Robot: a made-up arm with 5 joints.
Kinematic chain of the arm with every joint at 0, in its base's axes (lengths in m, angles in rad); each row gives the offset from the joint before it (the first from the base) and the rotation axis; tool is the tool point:
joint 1: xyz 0 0 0.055 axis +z
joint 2: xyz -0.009 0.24 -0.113 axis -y
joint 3: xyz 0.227 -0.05 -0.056 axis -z
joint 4: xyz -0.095 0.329 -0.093 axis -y
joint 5: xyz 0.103 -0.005 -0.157 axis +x
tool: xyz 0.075 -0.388 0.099
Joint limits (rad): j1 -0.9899..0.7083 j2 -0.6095..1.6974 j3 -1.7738..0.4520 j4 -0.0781..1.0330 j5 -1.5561..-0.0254
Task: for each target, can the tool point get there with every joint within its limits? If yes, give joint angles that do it. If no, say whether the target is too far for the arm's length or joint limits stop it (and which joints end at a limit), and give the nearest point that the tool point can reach.
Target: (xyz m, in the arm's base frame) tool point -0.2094 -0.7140 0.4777
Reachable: no: joint limits stop it (at a limit: joint 1, joint 4, joint 5) | nearest point -0.0728 -0.1586 0.0722 | short by 0.701 m
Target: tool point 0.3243 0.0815 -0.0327
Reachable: yes | joints -0.5537 0.2114 -1.3854 0.3202 -0.3546
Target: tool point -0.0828 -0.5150 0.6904
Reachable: no: joint limits stop it (at a limit: joint 1, joint 2, joint 4, joint 5) | nearest point 0.1852 -0.0738 0.2583 | short by 0.673 m
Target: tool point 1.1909 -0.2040 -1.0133
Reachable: no: too far | nearest point 0.6775 -0.0818 -0.2877 | short by 0.897 m
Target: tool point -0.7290 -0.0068 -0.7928
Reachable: no: joint limits stop it (at a limit: joint 1, joint 4, joint 5) | nearest point -0.3245 0.1323 -0.2606 | short by 0.683 m
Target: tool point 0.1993 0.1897 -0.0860
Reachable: yes | joints 0.0922 -0.1684 -0.0381 0.7706 -0.2903
